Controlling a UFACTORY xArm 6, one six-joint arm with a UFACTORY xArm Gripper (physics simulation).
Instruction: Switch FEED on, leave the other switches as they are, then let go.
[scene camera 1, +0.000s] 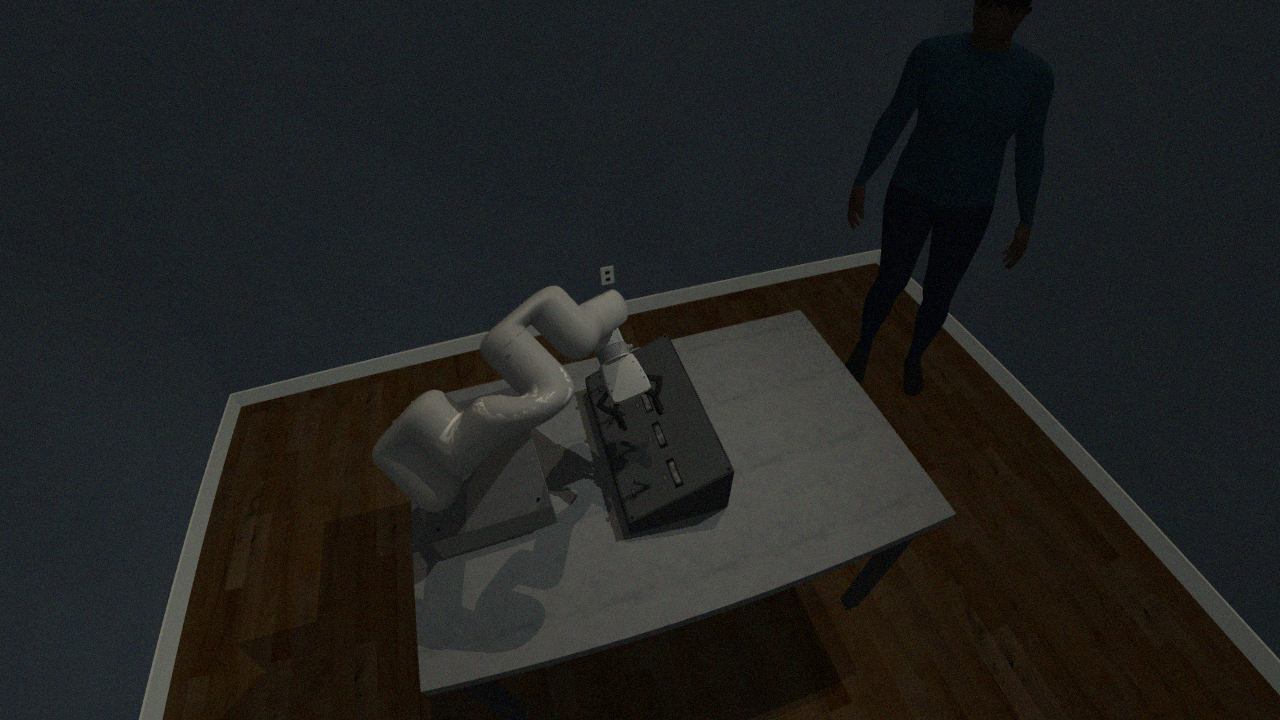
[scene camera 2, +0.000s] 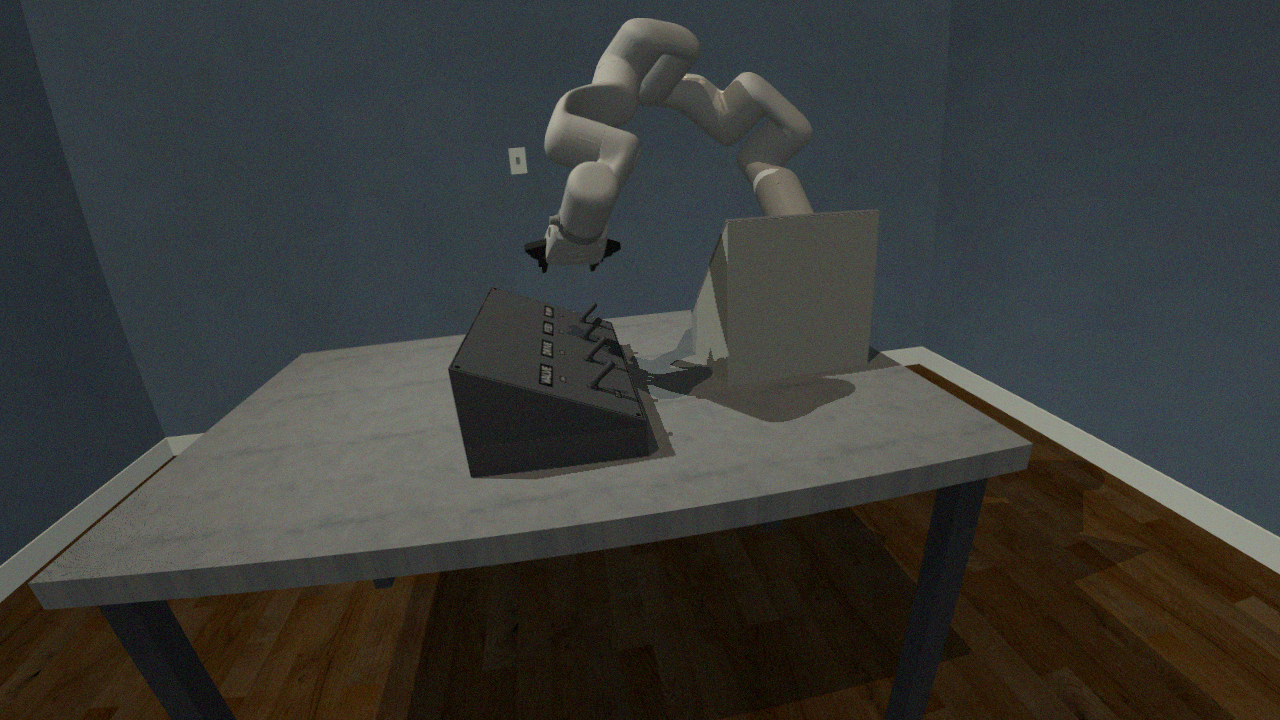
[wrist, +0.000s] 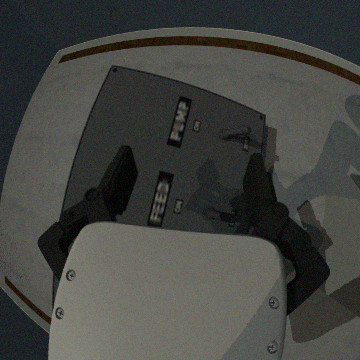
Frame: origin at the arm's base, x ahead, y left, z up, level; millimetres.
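Seen in the pictures: gripper, between the fingertips: (scene camera 1: 643, 422) (scene camera 2: 567, 264) (wrist: 189, 162); arm's base, origin of its link: (scene camera 2: 804, 252).
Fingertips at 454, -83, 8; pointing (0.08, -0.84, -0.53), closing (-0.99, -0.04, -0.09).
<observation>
Offsets run from my fingertips to a thing's top centre, as dx, dy, dz. Level surfaces: height alone.
The dark sloped switch panel (scene camera 1: 700, 440) (scene camera 2: 501, 344) (wrist: 107, 120) stands on the table with a row of levers. In the wrist view the FEED label {+52, +28, -106} (wrist: 161, 197) lies nearer the gripper body than the PUMP label {+40, -91, -106} (wrist: 179, 122); each has an ON mark beside it. The FEED lever (wrist: 223, 216) (scene camera 2: 597, 349) is dark and in shadow, close to the right finger in the wrist view; its setting cannot be told. The PUMP lever (wrist: 240, 134) (scene camera 2: 610, 374) is nearer the panel's end. My gripper (scene camera 1: 640, 418) (scene camera 2: 568, 267) (wrist: 189, 162) is open and empty, above the panel, touching no lever.
The table {dz -228} (scene camera 1: 805, 420) (scene camera 2: 358, 483) carries the panel and the arm's large pale pedestal (scene camera 1: 505, 501) (scene camera 2: 796, 295), which stands on the lever side of the panel. Two more levers sit farther along the row in the second scene view. A person (scene camera 1: 966, 134) stands beyond the table.
</observation>
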